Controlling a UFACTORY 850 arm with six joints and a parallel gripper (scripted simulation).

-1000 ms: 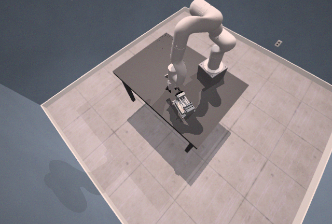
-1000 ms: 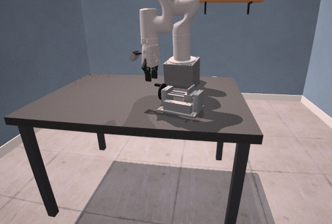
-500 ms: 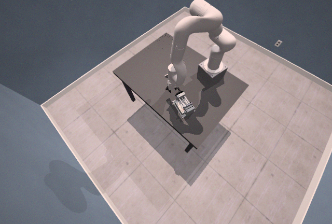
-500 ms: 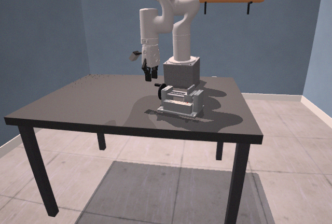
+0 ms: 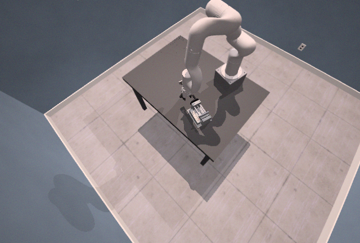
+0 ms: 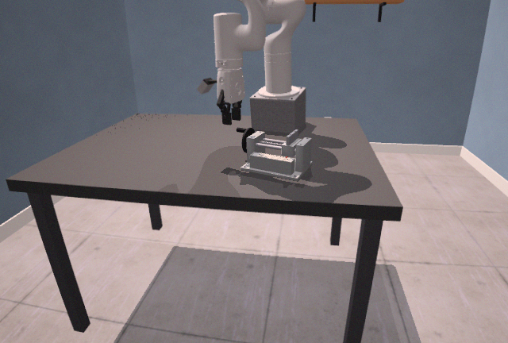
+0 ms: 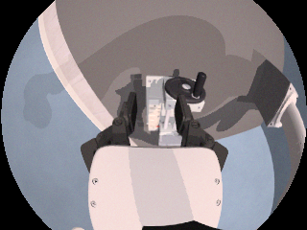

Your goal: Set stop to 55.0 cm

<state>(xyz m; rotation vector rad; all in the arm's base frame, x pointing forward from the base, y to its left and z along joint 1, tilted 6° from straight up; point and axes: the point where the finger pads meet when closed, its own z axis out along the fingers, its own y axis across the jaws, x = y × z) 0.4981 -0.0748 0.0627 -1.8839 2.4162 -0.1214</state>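
Now: hand 70 mm past the dark handle, 70 mm above it and 20 mm to the right of it. From my hand the other things lie so: black handwheel: 70 mm below, 70 mm behind, 30 mm to the left; grey stop fixture: 190 mm to the left, 80 mm below.
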